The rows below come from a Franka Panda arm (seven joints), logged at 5 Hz.
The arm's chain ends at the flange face. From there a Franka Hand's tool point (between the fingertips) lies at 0.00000 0.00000 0.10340 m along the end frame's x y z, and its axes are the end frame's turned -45 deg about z.
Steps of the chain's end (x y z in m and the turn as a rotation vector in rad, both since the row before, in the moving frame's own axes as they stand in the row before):
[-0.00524, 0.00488, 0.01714, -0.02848, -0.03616, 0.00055]
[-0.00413, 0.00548, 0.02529, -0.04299, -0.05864, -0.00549]
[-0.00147, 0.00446, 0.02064, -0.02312, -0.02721, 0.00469]
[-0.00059, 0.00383, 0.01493, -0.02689, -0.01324, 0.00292]
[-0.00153, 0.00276, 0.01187, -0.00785, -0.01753, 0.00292]
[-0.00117, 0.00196, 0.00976, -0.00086, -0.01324, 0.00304]
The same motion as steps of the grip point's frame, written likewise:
[-0.01188, -0.00082, 0.01703, 0.00543, -0.04571, 0.00055]
[-0.01422, -0.00017, 0.02502, 0.01107, -0.07186, -0.00549]
[-0.00787, 0.00181, 0.02057, 0.00289, -0.03559, 0.00469]
[-0.00606, 0.00328, 0.01488, -0.00965, -0.02838, 0.00292]
[-0.00489, 0.00016, 0.01185, 0.00684, -0.01795, 0.00292]
[-0.00324, -0.00035, 0.00975, 0.00875, -0.00997, 0.00304]

